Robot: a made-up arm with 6 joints.
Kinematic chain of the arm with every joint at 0, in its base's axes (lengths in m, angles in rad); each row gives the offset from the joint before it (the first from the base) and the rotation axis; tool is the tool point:
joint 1: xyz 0 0 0.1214 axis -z
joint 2: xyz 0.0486 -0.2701 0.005 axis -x
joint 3: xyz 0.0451 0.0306 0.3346 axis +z
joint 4: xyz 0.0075 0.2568 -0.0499 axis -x
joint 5: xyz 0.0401 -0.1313 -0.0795 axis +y
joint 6: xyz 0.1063 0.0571 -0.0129 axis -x
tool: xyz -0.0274 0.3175 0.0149
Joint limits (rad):
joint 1: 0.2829..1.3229
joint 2: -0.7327..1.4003
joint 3: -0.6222..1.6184
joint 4: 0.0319..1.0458
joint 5: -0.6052..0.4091
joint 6: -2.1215..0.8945
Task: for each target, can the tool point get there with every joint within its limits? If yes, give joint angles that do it. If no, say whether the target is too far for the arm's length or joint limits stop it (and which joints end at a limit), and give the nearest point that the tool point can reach.
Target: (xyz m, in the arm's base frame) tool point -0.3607 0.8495 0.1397
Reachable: no: joint limits stop it (at a limit: joint 1, joint 3, joint 4, joint 5) | nearest point -0.1867 0.3720 0.1450 | short by 0.508 m
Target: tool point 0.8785 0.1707 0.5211
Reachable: no: joint limits stop it (at a limit: joint 1, joint 3, joint 4) | nearest point 0.5013 0.0492 0.3921 | short by 0.417 m
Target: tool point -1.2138 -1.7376 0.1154
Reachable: no: too far | nearest point -0.4011 -0.5741 0.4541 | short by 1.459 m
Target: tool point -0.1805 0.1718 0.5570
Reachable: yes | joints 0.8157 -0.1324 1.2234 0.1747 0.0942 -0.7869
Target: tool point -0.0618 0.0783 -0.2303
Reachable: yes | joints 0.7226 1.1445 0.7073 0.5316 -0.2411 -0.0143
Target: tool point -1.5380 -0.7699 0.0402
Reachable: no: too far | nearest point -0.6160 -0.3084 0.4387 | short by 1.105 m
